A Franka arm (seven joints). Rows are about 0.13 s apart.
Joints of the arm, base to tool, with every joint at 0 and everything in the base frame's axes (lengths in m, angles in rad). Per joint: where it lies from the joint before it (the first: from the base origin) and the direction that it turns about. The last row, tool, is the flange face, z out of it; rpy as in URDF.
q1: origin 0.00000 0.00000 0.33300 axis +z
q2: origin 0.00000 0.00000 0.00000 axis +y
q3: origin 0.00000 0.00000 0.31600 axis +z
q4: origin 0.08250 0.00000 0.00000 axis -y
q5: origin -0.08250 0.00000 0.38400 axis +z
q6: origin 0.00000 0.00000 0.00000 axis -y
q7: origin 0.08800 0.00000 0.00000 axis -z
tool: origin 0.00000 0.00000 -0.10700 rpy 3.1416 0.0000 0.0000
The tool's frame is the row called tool.
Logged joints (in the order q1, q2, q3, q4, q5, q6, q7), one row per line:
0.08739 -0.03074 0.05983 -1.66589 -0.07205 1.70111 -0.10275
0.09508 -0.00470 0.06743 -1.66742 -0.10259 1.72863 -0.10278
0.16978 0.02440 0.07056 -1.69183 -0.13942 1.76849 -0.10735
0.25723 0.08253 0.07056 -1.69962 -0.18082 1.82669 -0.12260
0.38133 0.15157 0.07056 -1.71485 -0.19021 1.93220 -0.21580
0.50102 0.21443 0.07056 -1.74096 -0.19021 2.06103 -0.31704
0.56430 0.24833 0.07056 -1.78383 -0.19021 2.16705 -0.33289
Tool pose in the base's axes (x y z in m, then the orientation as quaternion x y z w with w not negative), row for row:
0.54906 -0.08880 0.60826 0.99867 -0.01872 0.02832 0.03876
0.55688 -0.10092 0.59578 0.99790 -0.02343 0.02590 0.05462
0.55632 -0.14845 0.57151 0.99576 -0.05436 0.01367 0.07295
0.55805 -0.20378 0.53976 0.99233 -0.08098 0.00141 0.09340
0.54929 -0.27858 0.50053 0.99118 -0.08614 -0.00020 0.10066
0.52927 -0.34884 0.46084 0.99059 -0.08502 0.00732 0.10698
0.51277 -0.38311 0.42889 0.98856 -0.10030 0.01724 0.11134
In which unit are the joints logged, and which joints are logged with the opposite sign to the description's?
The joints are logged in radians. Opposite sign: q1, q3.
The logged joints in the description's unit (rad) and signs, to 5 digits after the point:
-0.08739 -0.03074 -0.05983 -1.66589 -0.07205 1.70111 -0.10275
-0.09508 -0.00470 -0.06743 -1.66742 -0.10259 1.72863 -0.10278
-0.16978 0.02440 -0.07056 -1.69183 -0.13942 1.76849 -0.10735
-0.25723 0.08253 -0.07056 -1.69962 -0.18082 1.82669 -0.12260
-0.38133 0.15157 -0.07056 -1.71485 -0.19021 1.93220 -0.21580
-0.50102 0.21443 -0.07056 -1.74096 -0.19021 2.06103 -0.31704
-0.56430 0.24833 -0.07056 -1.78383 -0.19021 2.16705 -0.33289

